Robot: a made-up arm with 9 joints. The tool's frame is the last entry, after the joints.
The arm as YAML. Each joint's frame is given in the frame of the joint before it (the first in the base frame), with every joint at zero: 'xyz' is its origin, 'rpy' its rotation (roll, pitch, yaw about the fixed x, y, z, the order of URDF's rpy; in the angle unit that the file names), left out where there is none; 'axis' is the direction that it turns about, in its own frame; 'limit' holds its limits. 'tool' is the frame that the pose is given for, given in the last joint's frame.
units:
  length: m
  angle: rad
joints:
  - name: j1
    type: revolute
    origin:
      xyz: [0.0, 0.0, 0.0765]
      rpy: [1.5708, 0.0, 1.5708]
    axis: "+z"
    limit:
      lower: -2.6
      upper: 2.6
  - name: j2
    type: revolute
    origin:
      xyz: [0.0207, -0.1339, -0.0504]
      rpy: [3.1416, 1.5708, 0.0]
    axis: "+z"
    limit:
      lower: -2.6
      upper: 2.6
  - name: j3
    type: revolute
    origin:
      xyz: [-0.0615, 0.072, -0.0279]
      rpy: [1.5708, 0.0, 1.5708]
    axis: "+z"
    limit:
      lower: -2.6
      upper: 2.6
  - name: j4
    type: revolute
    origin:
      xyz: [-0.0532, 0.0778, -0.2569]
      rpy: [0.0, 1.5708, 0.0]
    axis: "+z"
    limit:
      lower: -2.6
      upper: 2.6
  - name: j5
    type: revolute
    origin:
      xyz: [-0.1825, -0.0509, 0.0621]
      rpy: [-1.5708, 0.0, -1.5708]
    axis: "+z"
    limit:
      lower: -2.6
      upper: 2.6
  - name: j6
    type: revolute
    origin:
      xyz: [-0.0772, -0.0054, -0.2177]
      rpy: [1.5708, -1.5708, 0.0]
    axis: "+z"
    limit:
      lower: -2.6
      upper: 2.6
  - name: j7
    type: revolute
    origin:
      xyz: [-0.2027, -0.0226, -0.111]
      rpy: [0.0, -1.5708, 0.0]
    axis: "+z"
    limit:
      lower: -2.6
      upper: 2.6
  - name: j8
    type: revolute
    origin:
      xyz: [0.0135, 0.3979, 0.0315]
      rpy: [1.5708, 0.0, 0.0]
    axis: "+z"
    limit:
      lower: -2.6
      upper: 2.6
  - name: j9
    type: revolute
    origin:
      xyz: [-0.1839, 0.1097, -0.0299]
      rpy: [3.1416, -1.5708, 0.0]
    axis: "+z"
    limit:
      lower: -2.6
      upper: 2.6
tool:
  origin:
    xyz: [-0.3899, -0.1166, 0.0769]
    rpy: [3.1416, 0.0, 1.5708]
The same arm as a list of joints. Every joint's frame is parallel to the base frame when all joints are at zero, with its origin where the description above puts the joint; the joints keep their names.
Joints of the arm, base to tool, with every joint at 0 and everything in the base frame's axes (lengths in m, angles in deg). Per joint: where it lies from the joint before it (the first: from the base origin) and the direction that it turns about. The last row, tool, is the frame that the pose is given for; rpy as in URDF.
j1: xyz 0.0000 0.0000 0.0765 axis 1 0 0
j2: xyz -0.0504 0.0207 -0.1339 axis 0 -1 0
j3: xyz 0.0615 0.0279 -0.0720 axis -1 0 0
j4: xyz 0.2569 -0.0778 0.0532 axis 0 0 -1
j5: xyz -0.1825 0.0509 -0.0621 axis 1 0 0
j6: xyz -0.2177 -0.0772 -0.0054 axis 0 0 -1
j7: xyz -0.2027 0.0226 0.1110 axis -1 0 0
j8: xyz -0.0315 -0.3979 -0.0135 axis 0 1 0
j9: xyz -0.1097 -0.0299 0.1839 axis 0 0 -1
tool: xyz -0.1166 -0.3899 -0.0769 rpy 0.00 0.00 0.00
Joint limits (deg, base to tool): -148.97..148.97 -148.97..148.97 -148.97..148.97 -148.97..148.97 -148.97..148.97 -148.97..148.97 -148.97..148.97 -148.97..148.97 -148.97..148.97

